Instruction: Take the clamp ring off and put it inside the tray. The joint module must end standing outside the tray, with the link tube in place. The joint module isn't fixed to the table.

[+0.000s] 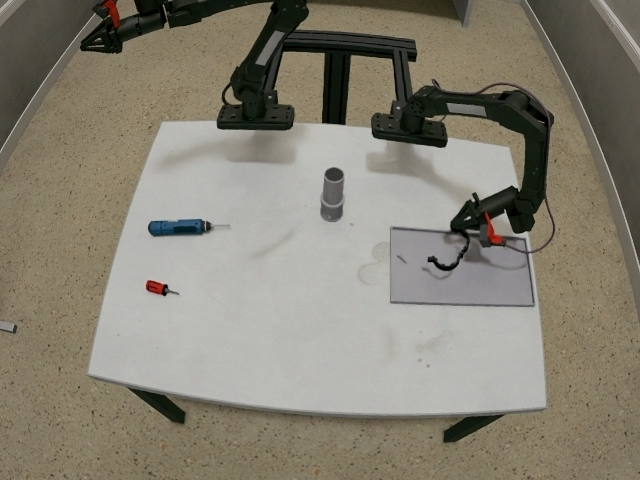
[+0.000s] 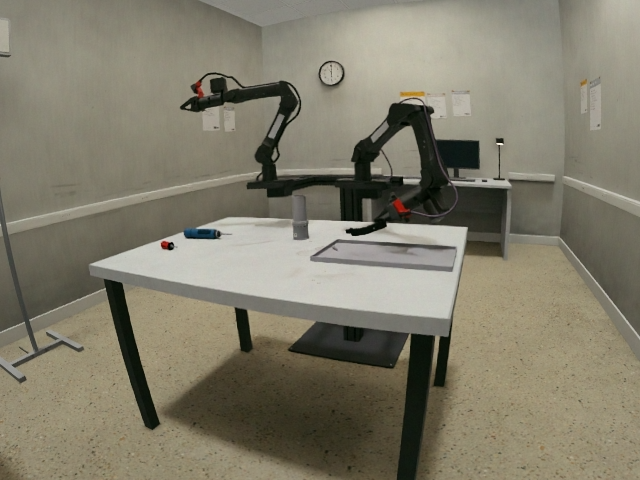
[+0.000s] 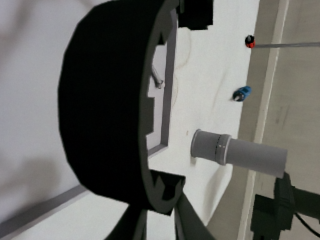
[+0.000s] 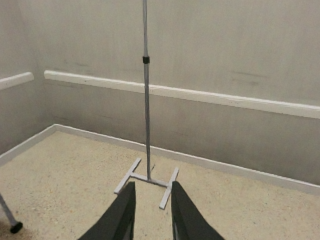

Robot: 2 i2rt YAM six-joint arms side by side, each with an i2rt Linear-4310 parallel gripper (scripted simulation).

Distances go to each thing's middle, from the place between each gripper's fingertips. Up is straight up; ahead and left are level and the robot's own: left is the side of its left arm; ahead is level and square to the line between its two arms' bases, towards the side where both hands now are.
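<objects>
Distances from my left hand (image 1: 451, 225): black clamp ring (image 3: 104, 113), 1 cm below, 7 cm ahead; grey tray (image 2: 429, 257), 9 cm below, 7 cm ahead, 5 cm to the left; grey joint module (image 3: 206, 145), 6 cm below, 31 cm to the right, 6 cm behind; grey link tube (image 1: 332, 197), 2 cm above, 31 cm to the right, 6 cm behind. Going by their middles, the black clamp ring is the nearest to my left hand of the things named here.
Distances from my right hand: grey tray, 570 mm below, 960 mm to the left, 160 mm ahead; black clamp ring, 480 mm below, 910 mm to the left, 160 mm ahead; grey joint module, 540 mm below, 600 mm to the left, 20 mm ahead; grey link tube, 460 mm below, 600 mm to the left, 20 mm ahead. By its middle, the grey tray is nearer to my left hand than to my right hand.
</objects>
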